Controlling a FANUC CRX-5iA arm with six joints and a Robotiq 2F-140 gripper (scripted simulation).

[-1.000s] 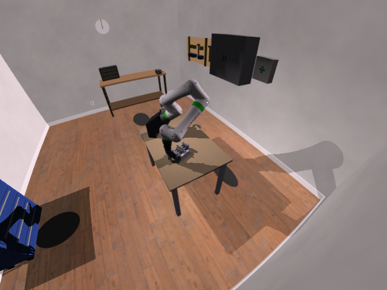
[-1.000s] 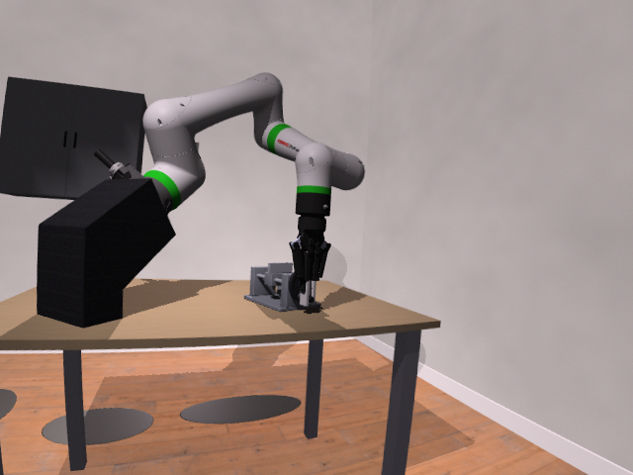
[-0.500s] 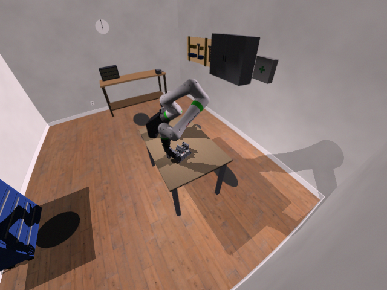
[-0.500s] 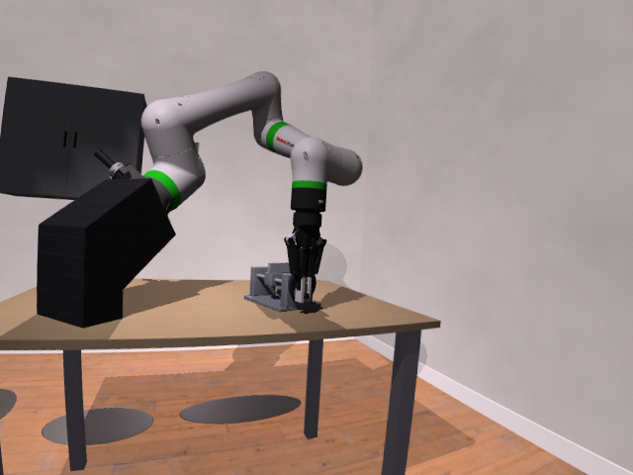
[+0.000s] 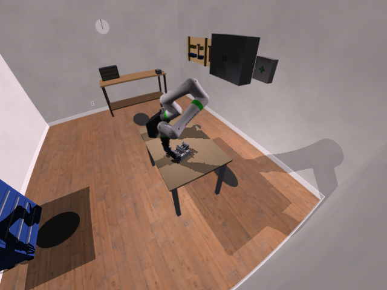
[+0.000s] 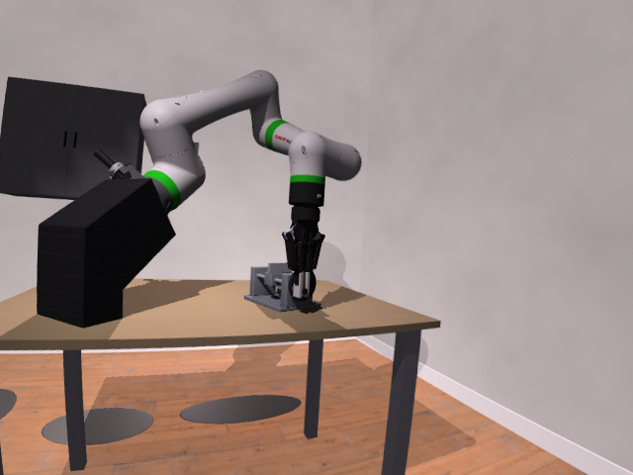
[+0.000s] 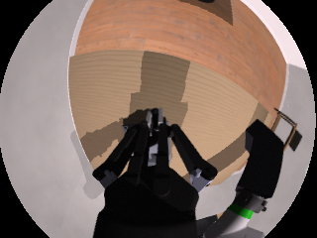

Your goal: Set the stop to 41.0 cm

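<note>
Right now my hand is 15 cm to the right of the grey stop, 2 cm past it and 1 cm below it. Also, from my hand: black handwheel: 2 cm to the left, 1 cm below.
</note>
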